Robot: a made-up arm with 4 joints.
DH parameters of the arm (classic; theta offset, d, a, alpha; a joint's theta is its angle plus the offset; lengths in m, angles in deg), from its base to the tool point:
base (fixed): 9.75 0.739 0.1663 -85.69
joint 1: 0 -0.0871 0.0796 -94.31
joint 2: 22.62 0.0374 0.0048 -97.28
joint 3: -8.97 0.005 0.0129 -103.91
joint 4: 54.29 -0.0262 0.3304 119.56
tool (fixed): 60.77 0.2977 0 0
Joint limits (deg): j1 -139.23..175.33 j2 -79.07..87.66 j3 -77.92..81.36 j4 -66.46..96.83
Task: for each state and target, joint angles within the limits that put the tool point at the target. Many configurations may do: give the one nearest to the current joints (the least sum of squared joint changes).
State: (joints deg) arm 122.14 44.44 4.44 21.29
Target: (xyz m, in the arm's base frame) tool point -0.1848 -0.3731 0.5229
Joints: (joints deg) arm 95.65 61.36 -15.30 16.07
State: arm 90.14 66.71 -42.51 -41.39
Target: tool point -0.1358 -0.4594 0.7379
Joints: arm 112.86 40.42 -21.09 -18.49
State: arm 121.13 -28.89 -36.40 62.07
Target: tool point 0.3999 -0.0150 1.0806
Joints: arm 169.10 -74.72 -53.21 61.54
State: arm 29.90 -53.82 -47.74 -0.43
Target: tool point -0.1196 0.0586 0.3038
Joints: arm 63.36 -61.77 -23.80 -1.40
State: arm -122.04 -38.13 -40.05 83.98
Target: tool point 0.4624 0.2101 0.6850
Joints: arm -139.12 -41.05 -42.51 92.58
